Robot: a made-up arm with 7 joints.
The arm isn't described. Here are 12 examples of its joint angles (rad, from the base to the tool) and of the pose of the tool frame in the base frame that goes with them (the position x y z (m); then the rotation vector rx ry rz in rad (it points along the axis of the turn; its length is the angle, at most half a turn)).
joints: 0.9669 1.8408 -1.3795 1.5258 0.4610 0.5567 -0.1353
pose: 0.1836 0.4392 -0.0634 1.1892 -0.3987 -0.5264
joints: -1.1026 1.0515 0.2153 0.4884 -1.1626 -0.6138 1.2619
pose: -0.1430 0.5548 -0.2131 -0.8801 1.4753 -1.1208
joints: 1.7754 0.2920 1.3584 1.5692 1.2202 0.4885 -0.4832
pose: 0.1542 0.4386 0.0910 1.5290 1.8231 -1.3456
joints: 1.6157 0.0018 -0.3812 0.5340 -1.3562 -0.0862 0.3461
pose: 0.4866 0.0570 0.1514 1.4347 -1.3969 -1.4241
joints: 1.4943 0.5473 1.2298 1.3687 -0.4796 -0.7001 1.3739
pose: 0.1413 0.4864 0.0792 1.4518 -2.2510 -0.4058
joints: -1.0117 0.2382 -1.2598 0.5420 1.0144 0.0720 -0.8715
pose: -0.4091 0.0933 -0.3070 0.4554 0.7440 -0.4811
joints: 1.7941 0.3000 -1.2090 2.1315 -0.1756 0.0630 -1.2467
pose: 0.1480 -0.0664 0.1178 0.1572 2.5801 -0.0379
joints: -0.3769 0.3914 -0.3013 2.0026 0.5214 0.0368 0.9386
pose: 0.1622 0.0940 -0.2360 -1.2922 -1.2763 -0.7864
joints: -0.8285 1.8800 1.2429 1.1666 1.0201 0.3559 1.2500
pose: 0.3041 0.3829 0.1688 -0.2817 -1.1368 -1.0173
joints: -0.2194 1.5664 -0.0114 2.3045 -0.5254 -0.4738 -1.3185
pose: 0.1980 0.1815 -0.0469 -0.4994 2.8142 0.8872
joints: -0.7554 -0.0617 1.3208 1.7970 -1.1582 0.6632 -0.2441
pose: -0.0967 0.3542 -0.1990 1.8771 0.5386 -0.0064
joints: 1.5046 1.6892 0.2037 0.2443 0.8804 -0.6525 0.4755
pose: -0.0706 0.6256 0.0697 -1.4506 2.5971 -0.9180
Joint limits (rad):
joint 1: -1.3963..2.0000
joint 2: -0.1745..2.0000
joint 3: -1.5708..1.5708
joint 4: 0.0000..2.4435
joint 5: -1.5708..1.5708
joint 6: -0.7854..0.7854
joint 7: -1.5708..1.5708
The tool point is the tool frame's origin. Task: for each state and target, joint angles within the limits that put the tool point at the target. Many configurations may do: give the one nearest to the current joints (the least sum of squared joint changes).
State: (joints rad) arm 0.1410 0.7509 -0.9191 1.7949 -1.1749 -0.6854 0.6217
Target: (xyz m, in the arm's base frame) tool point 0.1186 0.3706 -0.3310
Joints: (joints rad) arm -0.0676 1.2210 -0.9865 1.1967 -1.1749 -0.6854 0.6217
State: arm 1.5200 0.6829 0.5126 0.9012 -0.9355 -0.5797 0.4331
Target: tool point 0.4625 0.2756 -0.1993
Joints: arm 1.1359 0.3066 0.5085 0.0589 -0.9355 -0.5797 0.4331
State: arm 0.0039 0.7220 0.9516 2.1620 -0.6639 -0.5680 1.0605
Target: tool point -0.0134 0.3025 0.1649
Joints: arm 0.3420 1.1370 1.3848 2.1402 -0.6639 -0.5680 1.0605
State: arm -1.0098 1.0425 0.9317 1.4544 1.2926 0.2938 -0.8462
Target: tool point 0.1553 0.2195 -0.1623
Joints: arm -1.3298 1.5126 0.5463 2.1598 1.2926 0.2938 -0.8462
